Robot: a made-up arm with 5 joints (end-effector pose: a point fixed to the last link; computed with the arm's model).
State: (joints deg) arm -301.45 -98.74 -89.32 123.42 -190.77
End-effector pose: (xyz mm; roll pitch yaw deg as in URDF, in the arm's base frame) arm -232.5 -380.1 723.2 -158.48 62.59 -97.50
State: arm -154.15 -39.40 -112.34 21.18 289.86
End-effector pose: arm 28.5 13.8 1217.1 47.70 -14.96 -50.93
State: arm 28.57 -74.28 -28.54 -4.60 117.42
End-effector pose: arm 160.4 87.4 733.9 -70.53 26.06 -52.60
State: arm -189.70 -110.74 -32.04 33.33 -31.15
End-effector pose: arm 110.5 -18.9 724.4 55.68 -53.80 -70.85
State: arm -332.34 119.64 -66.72 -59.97 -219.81
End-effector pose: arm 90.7 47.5 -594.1 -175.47 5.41 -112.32
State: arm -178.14 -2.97 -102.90 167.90 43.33
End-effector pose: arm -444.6 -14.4 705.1 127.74 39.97 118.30
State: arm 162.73 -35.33 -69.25 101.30 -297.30
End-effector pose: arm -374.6 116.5 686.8 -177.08 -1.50 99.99
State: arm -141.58 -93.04 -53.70 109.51 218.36
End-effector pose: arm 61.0 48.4 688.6 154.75 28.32 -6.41
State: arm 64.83 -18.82 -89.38 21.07 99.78
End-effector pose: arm 220.2 468.6 966.0 -92.91 9.77 -25.66
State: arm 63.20 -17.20 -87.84 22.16 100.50
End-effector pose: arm 248.1 491.1 932.5 -97.24 10.42 -28.12
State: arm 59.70 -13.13 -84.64 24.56 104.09
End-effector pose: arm 312.3 534.4 850.2 -107.28 13.48 -34.45
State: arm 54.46 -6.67 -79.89 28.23 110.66
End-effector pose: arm 408.4 571.7 710.8 -123.40 17.47 -46.74
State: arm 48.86 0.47 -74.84 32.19 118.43
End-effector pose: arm 499.6 571.9 548.3 -141.45 18.64 -63.00
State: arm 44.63 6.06 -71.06 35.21 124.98
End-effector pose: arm 553.9 546.8 420.7 -154.87 16.55 -76.64
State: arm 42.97 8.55 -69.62 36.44 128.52
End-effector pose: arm 571.4 532.3 367.2 -160.27 15.04 -82.92
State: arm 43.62 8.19 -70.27 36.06 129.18
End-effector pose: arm 566.6 539.9 380.4 -159.27 16.09 -82.60
